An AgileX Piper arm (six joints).
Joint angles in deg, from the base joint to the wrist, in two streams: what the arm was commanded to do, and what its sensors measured. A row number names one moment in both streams.
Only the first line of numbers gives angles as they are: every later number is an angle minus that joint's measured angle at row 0.
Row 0, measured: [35.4, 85.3, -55.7, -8.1, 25.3, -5.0]
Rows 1 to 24, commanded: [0.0, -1.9, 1.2, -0.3, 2.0, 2.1]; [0.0, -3.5, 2.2, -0.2, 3.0, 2.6]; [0.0, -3.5, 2.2, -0.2, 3.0, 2.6]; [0.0, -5.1, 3.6, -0.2, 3.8, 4.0]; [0.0, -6.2, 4.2, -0.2, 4.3, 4.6]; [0.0, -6.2, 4.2, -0.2, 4.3, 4.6]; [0.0, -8.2, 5.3, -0.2, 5.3, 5.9]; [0.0, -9.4, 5.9, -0.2, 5.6, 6.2]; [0.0, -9.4, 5.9, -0.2, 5.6, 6.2]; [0.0, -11.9, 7.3, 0.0, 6.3, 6.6]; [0.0, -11.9, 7.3, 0.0, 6.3, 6.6]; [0.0, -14.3, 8.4, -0.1, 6.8, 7.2]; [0.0, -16.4, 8.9, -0.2, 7.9, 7.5]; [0.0, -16.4, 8.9, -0.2, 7.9, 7.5]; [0.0, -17.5, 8.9, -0.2, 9.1, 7.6]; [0.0, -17.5, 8.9, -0.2, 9.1, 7.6]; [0.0, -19.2, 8.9, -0.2, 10.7, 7.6]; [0.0, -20.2, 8.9, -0.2, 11.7, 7.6]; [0.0, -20.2, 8.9, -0.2, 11.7, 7.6]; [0.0, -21.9, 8.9, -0.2, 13.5, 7.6]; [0.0, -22.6, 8.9, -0.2, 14.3, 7.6]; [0.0, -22.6, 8.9, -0.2, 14.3, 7.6]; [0.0, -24.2, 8.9, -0.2, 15.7, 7.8]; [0.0, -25.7, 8.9, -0.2, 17.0, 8.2]
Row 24, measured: [0.0, -23.5, 8.7, 0.0, 14.9, 7.2]
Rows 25 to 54, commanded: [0.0, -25.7, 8.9, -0.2, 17.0, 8.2]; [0.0, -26.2, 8.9, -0.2, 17.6, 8.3]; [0.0, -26.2, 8.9, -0.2, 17.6, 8.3]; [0.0, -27.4, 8.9, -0.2, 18.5, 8.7]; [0.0, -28.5, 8.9, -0.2, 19.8, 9.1]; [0.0, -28.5, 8.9, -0.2, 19.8, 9.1]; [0.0, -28.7, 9.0, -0.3, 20.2, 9.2]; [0.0, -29.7, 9.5, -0.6, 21.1, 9.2]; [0.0, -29.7, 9.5, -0.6, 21.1, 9.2]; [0.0, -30.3, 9.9, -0.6, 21.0, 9.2]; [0.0, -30.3, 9.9, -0.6, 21.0, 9.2]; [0.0, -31.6, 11.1, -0.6, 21.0, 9.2]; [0.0, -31.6, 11.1, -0.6, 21.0, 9.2]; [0.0, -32.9, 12.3, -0.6, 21.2, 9.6]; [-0.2, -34.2, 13.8, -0.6, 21.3, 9.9]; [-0.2, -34.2, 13.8, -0.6, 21.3, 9.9]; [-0.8, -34.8, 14.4, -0.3, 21.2, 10.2]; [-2.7, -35.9, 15.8, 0.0, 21.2, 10.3]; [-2.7, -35.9, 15.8, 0.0, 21.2, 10.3]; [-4.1, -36.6, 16.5, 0.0, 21.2, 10.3]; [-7.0, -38.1, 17.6, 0.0, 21.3, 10.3]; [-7.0, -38.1, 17.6, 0.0, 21.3, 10.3]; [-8.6, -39.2, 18.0, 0.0, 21.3, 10.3]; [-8.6, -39.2, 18.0, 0.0, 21.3, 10.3]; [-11.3, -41.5, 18.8, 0.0, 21.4, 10.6]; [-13.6, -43.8, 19.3, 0.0, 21.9, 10.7]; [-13.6, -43.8, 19.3, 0.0, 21.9, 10.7]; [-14.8, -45.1, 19.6, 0.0, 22.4, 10.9]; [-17.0, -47.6, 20.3, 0.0, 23.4, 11.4]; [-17.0, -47.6, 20.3, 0.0, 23.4, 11.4]
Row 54, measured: [-14.1, -44.3, 19.3, 0.0, 21.6, 10.2]
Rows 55 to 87, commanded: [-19.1, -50.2, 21.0, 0.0, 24.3, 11.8]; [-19.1, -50.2, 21.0, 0.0, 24.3, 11.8]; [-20.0, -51.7, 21.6, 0.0, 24.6, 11.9]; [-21.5, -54.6, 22.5, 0.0, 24.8, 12.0]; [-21.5, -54.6, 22.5, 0.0, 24.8, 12.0]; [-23.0, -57.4, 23.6, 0.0, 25.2, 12.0]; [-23.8, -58.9, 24.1, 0.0, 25.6, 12.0]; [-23.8, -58.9, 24.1, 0.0, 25.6, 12.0]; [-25.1, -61.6, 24.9, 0.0, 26.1, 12.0]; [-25.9, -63.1, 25.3, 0.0, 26.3, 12.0]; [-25.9, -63.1, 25.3, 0.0, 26.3, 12.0]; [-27.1, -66.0, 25.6, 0.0, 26.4, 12.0]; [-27.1, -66.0, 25.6, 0.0, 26.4, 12.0]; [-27.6, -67.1, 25.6, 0.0, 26.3, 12.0]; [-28.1, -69.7, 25.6, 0.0, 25.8, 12.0]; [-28.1, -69.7, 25.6, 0.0, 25.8, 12.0]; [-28.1, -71.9, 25.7, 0.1, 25.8, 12.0]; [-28.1, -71.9, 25.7, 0.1, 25.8, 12.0]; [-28.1, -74.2, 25.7, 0.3, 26.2, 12.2]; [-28.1, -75.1, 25.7, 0.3, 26.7, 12.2]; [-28.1, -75.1, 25.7, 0.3, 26.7, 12.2]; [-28.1, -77.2, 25.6, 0.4, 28.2, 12.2]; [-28.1, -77.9, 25.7, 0.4, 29.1, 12.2]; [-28.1, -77.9, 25.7, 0.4, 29.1, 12.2]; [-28.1, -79.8, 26.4, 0.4, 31.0, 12.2]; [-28.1, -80.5, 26.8, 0.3, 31.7, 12.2]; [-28.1, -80.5, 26.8, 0.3, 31.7, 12.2]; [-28.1, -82.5, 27.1, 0.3, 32.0, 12.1]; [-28.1, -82.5, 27.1, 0.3, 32.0, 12.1]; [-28.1, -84.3, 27.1, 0.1, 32.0, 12.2]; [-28.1, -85.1, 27.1, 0.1, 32.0, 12.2]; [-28.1, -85.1, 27.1, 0.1, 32.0, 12.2]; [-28.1, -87.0, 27.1, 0.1, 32.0, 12.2]
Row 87, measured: [-27.7, -84.3, 27.1, 0.3, 31.7, 11.4]
